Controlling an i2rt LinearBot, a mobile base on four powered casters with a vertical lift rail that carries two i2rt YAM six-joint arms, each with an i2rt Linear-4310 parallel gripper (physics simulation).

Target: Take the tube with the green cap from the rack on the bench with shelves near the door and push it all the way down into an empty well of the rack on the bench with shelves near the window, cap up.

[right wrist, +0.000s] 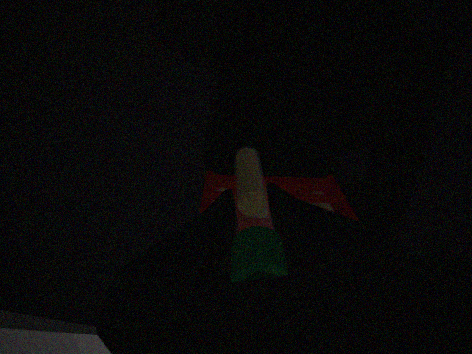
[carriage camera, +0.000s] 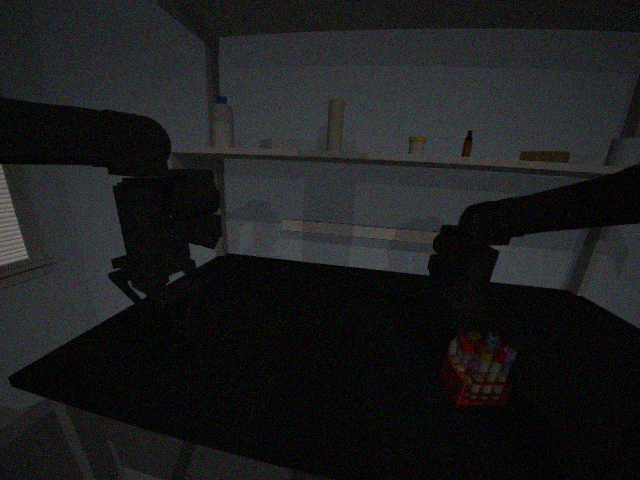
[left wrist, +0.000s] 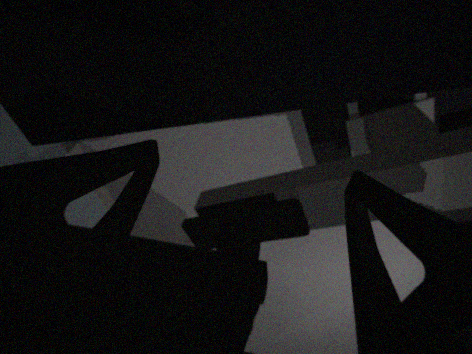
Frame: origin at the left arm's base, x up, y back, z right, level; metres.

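Seen in the pictures: left gripper, fingertip midpoint: [carriage camera: 164, 319] [left wrist: 251, 165]; right gripper, fingertip midpoint: [right wrist: 250, 198] [carriage camera: 453, 338]; left arm's base, origin of the base link: [left wrist: 243, 224].
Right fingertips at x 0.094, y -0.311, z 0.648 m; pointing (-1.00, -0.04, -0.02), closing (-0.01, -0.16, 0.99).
Observation:
Offsets run from my right fingertips to a thing's middle. "*": to the spot under its first point. Level surfaces: height alone.
The tube with the green cap {dy +0.005, dx -0.008, dz +0.001 m} [right wrist: 259, 254] shows in the right wrist view, with its pale rounded end pointing up the picture. My right gripper [right wrist: 250, 198] [carriage camera: 463, 315] is shut on it. Its fingers are very dark, and in the carriage camera the tube cannot be made out. A red rack {dy +0.062, dx -0.048, dz +0.017 m} [carriage camera: 454, 383] [right wrist: 337, 196] stands on the dark bench, below my right gripper. It holds several tubes with red, blue, purple and yellow caps. Its wells are too dim to tell which are empty. My left gripper [left wrist: 251, 165] [carriage camera: 166, 303] is open and empty, over the bench's left part.
The black bench {dx -0.076 m} [carriage camera: 289, 372] has a shelf {dx +0.365 m} [carriage camera: 372, 158] behind it. The shelf bears a blue-capped bottle {* dy -0.464, dx +0.465, dz -0.635 m} [carriage camera: 222, 124], a pale cylinder {* dy -0.446, dx +0.476, dz -0.249 m} [carriage camera: 335, 125], a yellow-lidded jar {* dy -0.339, dx +0.416, dz -0.008 m} [carriage camera: 416, 145], a brown bottle {* dy -0.353, dx +0.428, dz +0.159 m} [carriage camera: 467, 145] and a flat box {* dy -0.286, dx +0.406, dz +0.359 m} [carriage camera: 544, 156]. A window with blinds {* dy -0.598, dx +0.048, dz -1.704 m} [carriage camera: 11, 222] is at the left.

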